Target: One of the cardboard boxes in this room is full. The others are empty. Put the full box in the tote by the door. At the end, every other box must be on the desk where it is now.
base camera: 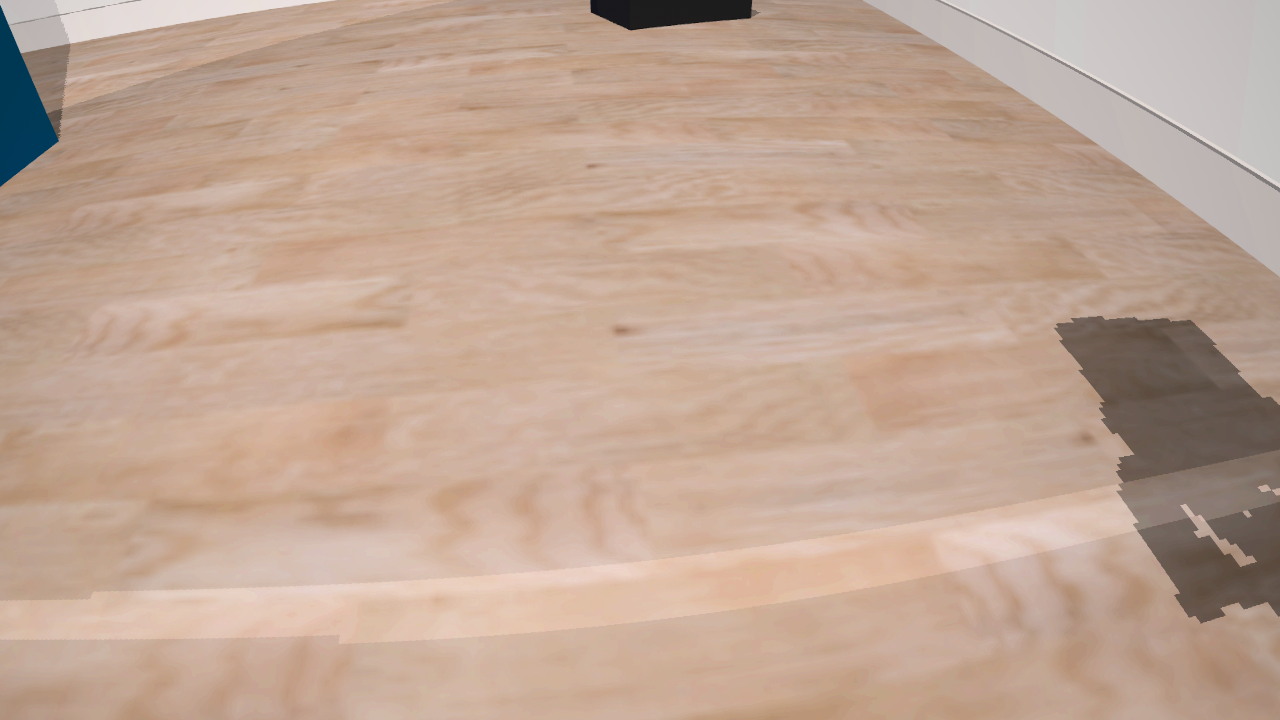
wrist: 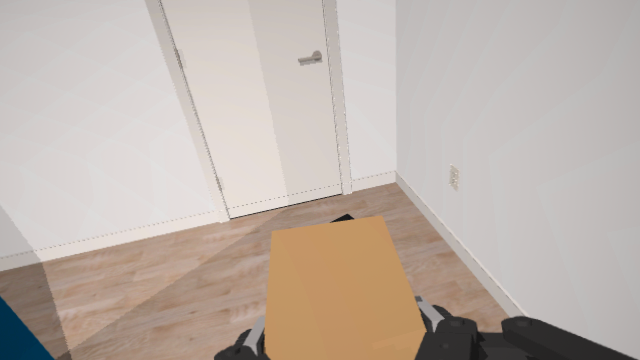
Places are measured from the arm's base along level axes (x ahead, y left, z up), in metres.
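Pixels of known places: gripper, fingertip midpoint: [wrist: 342,327].
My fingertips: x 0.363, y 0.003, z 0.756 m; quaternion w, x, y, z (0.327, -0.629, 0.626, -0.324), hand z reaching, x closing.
Observation:
Behind a point stands the place of what it marks.
A brown cardboard box [wrist: 345,285] @(x 0.364, y 0.000, z 0.781 m) is held between the two fingers of my gripper [wrist: 342,327] @(x 0.363, y 0.003, z 0.756 m), at the bottom middle of the wrist view. The gripper is shut on it, with one finger at each side. A black object, likely the tote [base camera: 684,10] @(x 1.616, y -0.050, z -0.366 m) [wrist: 345,218] @(x 1.862, y -0.088, z -0.320 m), stands on the floor ahead, at the top of the base camera view. In the wrist view the held box hides most of it. The white door [wrist: 260,100] @(x 2.166, y 0.300, z 0.343 m) is behind it. Whether the held box is full cannot be seen. The desk and the other boxes do not show.
A dark blue object [base camera: 19,107] @(x 1.028, y 1.048, z -0.311 m) [wrist: 20,335] @(x 1.050, y 1.052, z 0.000 m) stands at the left. A white wall [base camera: 1163,62] @(x 1.011, y -0.714, z -0.243 m) [wrist: 525,125] @(x 1.287, y -0.669, z 0.397 m) runs along the right, with an outlet [wrist: 454,177] @(x 1.633, y -0.605, z 0.010 m) on it. The wooden floor [base camera: 537,268] @(x 0.648, y 0.109, z -0.397 m) [wrist: 165,280] @(x 1.631, y 0.915, z -0.397 m) lies between. A dark shadow falls at the right of the base camera view.

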